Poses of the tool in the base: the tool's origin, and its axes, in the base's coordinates. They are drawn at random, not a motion.
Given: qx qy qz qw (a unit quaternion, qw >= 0); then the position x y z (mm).
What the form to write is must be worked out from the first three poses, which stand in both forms.
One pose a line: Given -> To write
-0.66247 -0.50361 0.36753 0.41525 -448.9 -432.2 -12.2 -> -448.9 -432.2 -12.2 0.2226 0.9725 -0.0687 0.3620 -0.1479 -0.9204
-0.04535 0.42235 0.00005 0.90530 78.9 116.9 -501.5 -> 78.9 116.9 -501.5 0.6432 -0.0382 -0.7647 -0.0384 0.9959 -0.0821
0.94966 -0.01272 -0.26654 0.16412 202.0 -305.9 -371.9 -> 202.0 -305.9 -371.9 0.8576 -0.1116 -0.5021 0.0633 -0.9458 0.3185
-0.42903 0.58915 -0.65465 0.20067 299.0 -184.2 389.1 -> 299.0 -184.2 389.1 -0.5513 -0.7683 0.3253 -0.2428 -0.2253 -0.9436
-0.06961 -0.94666 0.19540 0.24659 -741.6 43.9 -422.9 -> -741.6 43.9 -422.9 -0.8687 0.2282 0.4397 0.0354 0.9139 -0.4043
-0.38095 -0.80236 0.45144 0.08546 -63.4 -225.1 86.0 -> -63.4 -225.1 86.0 -0.6951 0.6885 -0.2068 0.5342 0.3022 -0.7895
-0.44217 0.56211 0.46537 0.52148 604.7 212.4 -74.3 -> 604.7 212.4 -74.3 -0.0651 -0.0117 -0.9978 -0.9825 0.1758 0.0620
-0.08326 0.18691 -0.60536 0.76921 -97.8 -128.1 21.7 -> -97.8 -128.1 21.7 0.1972 -0.9624 -0.1867 0.9002 0.2532 -0.3544
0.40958 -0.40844 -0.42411 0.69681 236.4 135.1 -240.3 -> 236.4 135.1 -240.3 0.3066 -0.9256 0.2218 0.2565 0.3047 0.9173
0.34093 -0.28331 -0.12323 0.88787 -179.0 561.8 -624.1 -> -179.0 561.8 -624.1 0.8091 -0.4120 0.4191 0.0256 0.7372 0.6752
